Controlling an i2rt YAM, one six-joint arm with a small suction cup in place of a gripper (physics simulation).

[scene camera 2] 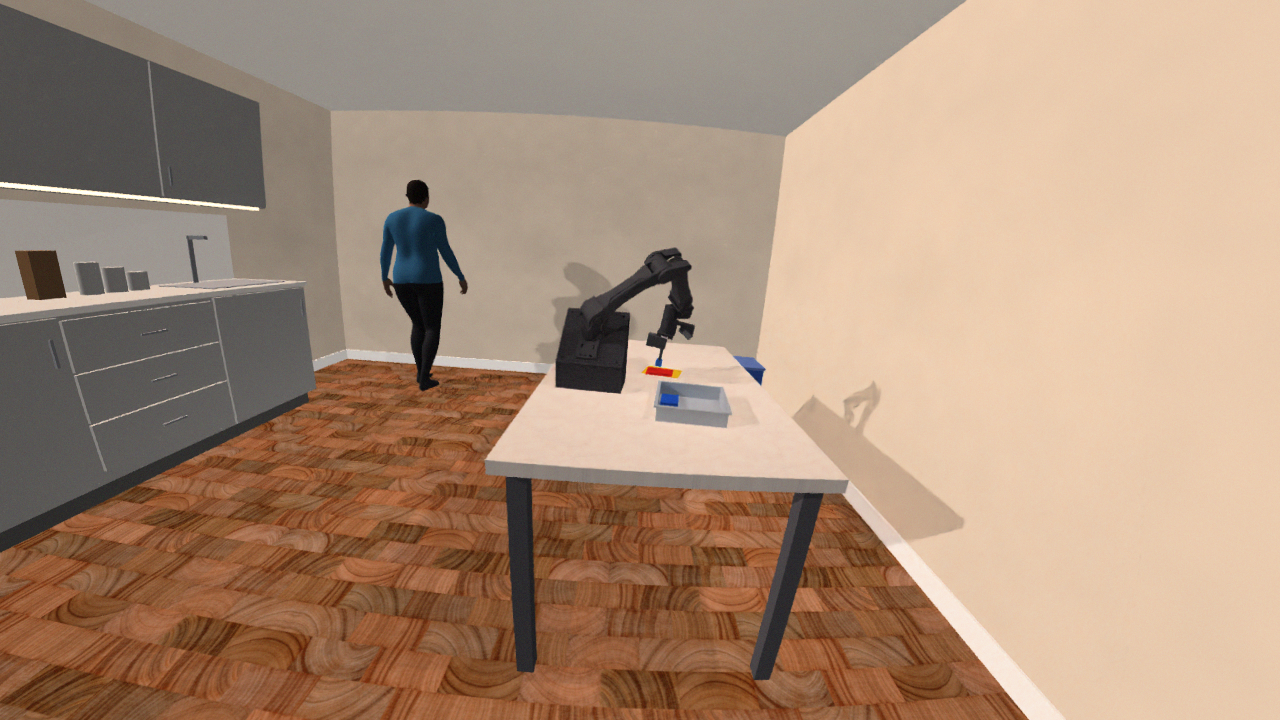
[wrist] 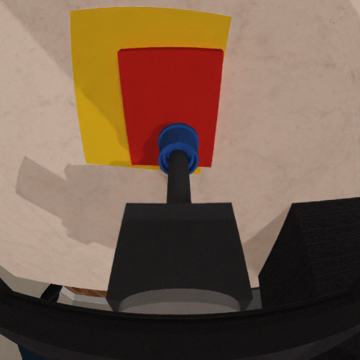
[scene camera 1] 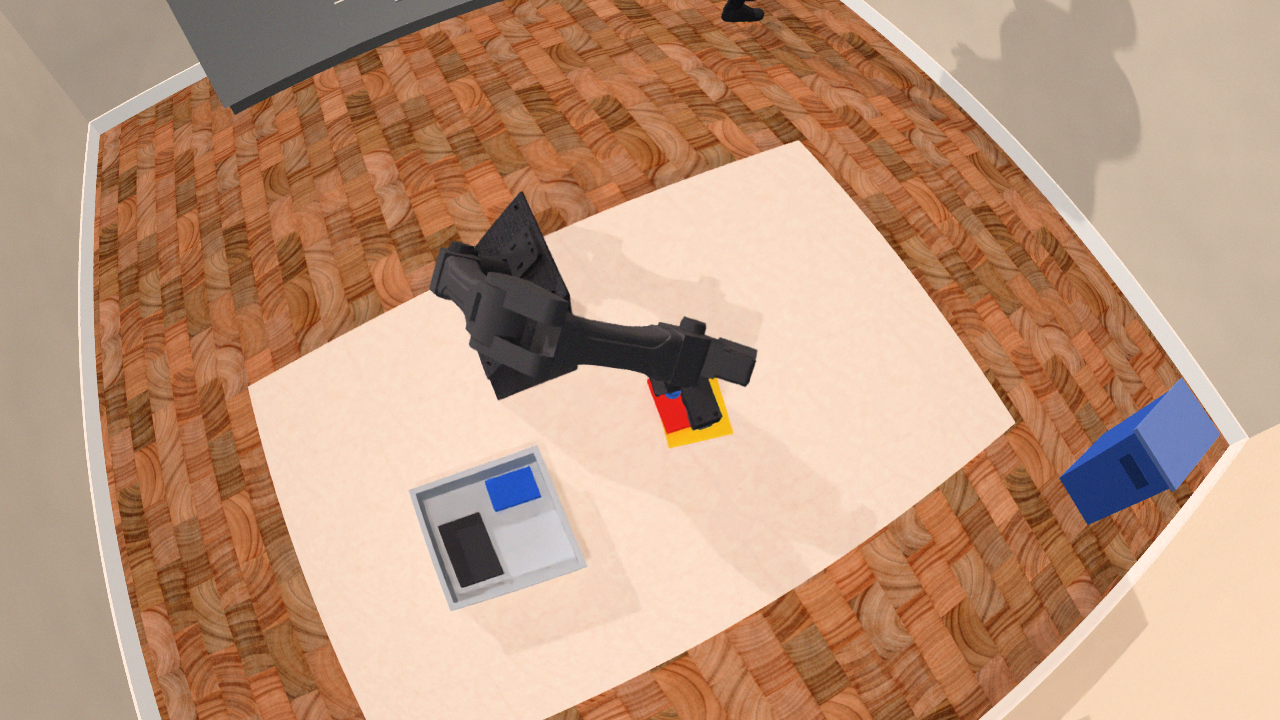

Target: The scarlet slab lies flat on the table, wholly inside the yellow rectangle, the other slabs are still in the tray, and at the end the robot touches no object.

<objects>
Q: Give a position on a blue slab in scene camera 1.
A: At 517, 487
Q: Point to a grey tray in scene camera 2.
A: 703, 405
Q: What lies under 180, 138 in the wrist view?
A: The suction cup.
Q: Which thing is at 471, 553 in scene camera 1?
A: A black slab.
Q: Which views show the grey tray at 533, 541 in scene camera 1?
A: Scene camera 2 and scene camera 1 only.
</objects>
